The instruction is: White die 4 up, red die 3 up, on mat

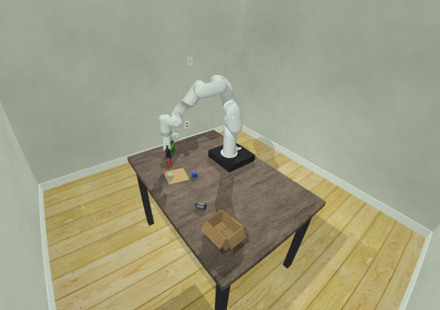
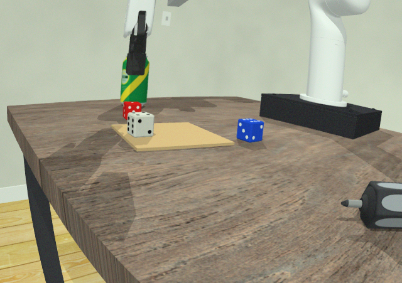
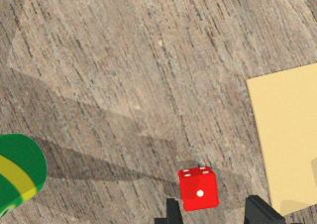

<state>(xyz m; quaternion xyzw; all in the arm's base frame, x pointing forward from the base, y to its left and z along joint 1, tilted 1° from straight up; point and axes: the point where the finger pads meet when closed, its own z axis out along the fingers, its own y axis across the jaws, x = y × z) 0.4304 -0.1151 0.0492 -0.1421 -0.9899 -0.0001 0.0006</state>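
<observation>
Right now the red die is 9 cm below my hand. Round my hand: green can 6 cm behind, 16 cm to the right, 4 cm below; white die 4 cm ahead, 14 cm to the left, 8 cm below; tan mat 14 cm to the left, 10 cm below.
</observation>
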